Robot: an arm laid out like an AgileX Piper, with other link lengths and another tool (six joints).
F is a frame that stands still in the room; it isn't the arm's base.
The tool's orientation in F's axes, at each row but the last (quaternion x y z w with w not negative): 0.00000, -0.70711, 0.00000, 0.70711; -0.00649, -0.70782, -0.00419, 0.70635; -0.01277, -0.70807, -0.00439, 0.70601; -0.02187, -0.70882, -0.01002, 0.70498
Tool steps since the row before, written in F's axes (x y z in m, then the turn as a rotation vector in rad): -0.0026, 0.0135, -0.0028, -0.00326, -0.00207, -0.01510; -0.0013, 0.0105, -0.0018, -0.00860, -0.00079, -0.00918; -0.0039, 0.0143, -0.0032, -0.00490, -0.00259, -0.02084; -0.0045, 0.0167, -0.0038, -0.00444, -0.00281, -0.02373
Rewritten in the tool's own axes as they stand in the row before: -0.0028, 0.0135, 0.0026, -0.01510, -0.00207, 0.00326; -0.0018, 0.0105, 0.0015, -0.00916, -0.00089, 0.00861; -0.0030, 0.0142, 0.0043, -0.02086, -0.00246, 0.00490; -0.0035, 0.0165, 0.0053, -0.02375, -0.00261, 0.00445
